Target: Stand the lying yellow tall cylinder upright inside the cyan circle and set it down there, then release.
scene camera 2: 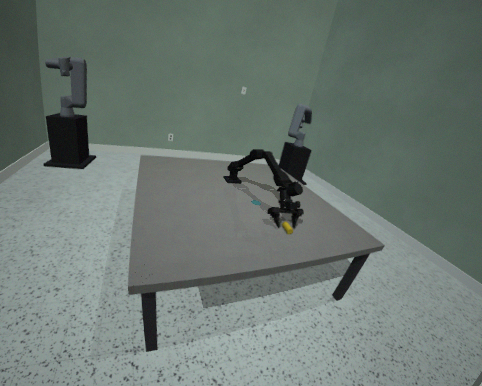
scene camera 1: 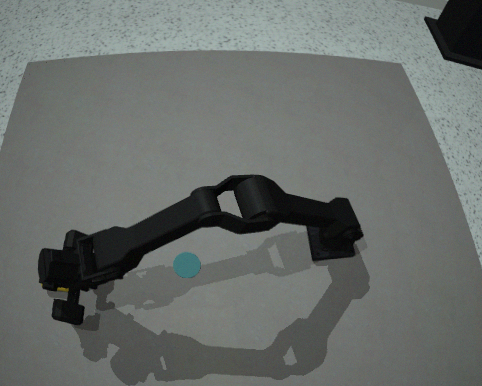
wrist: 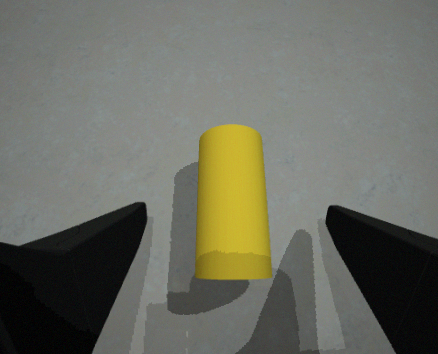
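Where they show: gripper, between the fingertips: [scene camera 2: 286, 227] [wrist: 237, 212]; arm's base, origin of its link: [scene camera 2: 233, 178] [scene camera 1: 332, 238].
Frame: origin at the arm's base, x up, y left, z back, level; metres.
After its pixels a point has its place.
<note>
The yellow tall cylinder [scene camera 1: 62, 289] @[x 0.008, y 0.164, z -0.595 m] [scene camera 2: 288, 228] @[x 0.014, y 0.139, z -0.636 m] [wrist: 232, 200] @[x 0.017, y 0.151, z -0.609 m] lies on its side on the table. In the wrist view its long axis runs up and down the picture. In scene camera 1 it is nearly all hidden under the gripper. My gripper [scene camera 1: 64, 278] @[x -0.003, y 0.147, z -0.608 m] [scene camera 2: 286, 227] @[x -0.003, y 0.147, z -0.608 m] [wrist: 237, 212] @[x -0.003, y 0.147, z -0.608 m] is open, pointing down, with one finger on each side of the cylinder and a gap on both sides. The cyan circle [scene camera 1: 187, 265] @[x -0.014, y 0.075, z -0.327 m] [scene camera 2: 256, 202] @[x -0.014, y 0.077, z -0.327 m] is flat on the table between the gripper and the arm's base; it does not show in the wrist view.
The grey table [scene camera 1: 215, 110] @[x -0.015, y -0.360, z -0.285 m] [scene camera 2: 185, 235] @[x -0.015, y -0.360, z -0.660 m] carries the arm's base [scene camera 1: 332, 247] @[x 0.009, y 0.027, z -0.007 m] [scene camera 2: 232, 179] @[x 0.004, y -0.013, z -0.034 m]. The arm's links arch above the table near the cyan circle, and their shadows fall across the top. Two other robots on black pedestals [scene camera 2: 68, 140] [scene camera 2: 295, 161] stand on the floor beyond the table.
</note>
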